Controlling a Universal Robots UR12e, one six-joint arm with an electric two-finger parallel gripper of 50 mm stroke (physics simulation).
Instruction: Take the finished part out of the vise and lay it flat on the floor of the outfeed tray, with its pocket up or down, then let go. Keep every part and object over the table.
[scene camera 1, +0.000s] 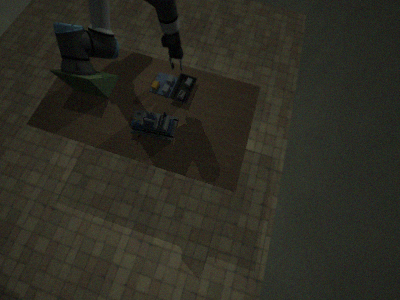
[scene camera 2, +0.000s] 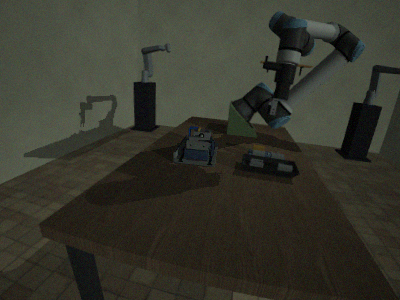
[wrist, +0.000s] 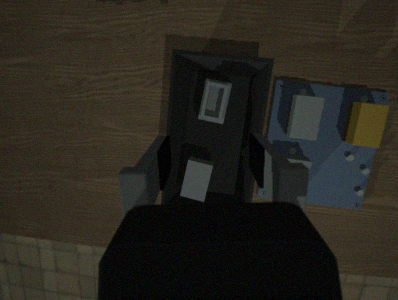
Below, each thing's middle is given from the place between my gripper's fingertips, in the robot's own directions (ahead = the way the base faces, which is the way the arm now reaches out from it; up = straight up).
Right now my hand is 160 mm past the blue plate (wrist: 332, 181), 40 mm to the right of it and 250 mm above it. The rest, counted from my hand: yellow block (wrist: 364, 124) 210 mm behind, 10 mm to the right, 230 mm below.
